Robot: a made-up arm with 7 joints.
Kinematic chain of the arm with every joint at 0, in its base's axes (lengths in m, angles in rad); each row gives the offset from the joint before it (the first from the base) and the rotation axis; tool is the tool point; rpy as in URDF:
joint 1: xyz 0 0 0.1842 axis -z
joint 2: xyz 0 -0.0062 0.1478 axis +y
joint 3: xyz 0 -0.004 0.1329 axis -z
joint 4: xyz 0 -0.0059 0.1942 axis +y
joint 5: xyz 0 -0.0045 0.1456 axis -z
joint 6: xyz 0 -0.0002 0.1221 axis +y
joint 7: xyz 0 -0.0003 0.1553 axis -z
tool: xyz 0 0 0 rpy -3.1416 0 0
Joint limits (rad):
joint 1: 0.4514..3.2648
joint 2: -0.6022..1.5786
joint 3: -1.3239..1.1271
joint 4: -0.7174..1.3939
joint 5: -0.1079..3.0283
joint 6: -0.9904..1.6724
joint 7: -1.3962..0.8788
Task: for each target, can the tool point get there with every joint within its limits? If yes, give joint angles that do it. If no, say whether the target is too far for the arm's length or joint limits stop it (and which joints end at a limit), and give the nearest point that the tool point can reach.
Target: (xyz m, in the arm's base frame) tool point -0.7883 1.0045 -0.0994
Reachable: no: too far | nearest point -0.4952 0.4031 0.1709 | short by 0.722 m
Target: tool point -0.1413 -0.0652 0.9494
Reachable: yes | joints 2.3366 0.6737 0.2494 -0.5316 2.3061 1.0889 -0.5670
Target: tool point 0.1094 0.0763 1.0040
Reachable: yes | joints 1.6359 0.1617 0.8351 -0.3198 2.6441 0.8236 -0.1608
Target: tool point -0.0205 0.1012 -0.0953
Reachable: no: joint limits stop it (at a limit: joint 1, joint 2, joint 4) | nearest point -0.2220 0.1055 0.0028 | short by 0.224 m
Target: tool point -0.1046 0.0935 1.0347
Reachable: yes | joints 2.7568 0.2357 -0.1291 -0.4132 1.1449 0.6970 -0.9737
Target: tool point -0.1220 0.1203 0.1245
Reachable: no: joint limits stop it (at a limit: joint 1, joint 2, joint 4, joint 6) | nearest point -0.2005 0.1503 0.0798 | short by 0.095 m
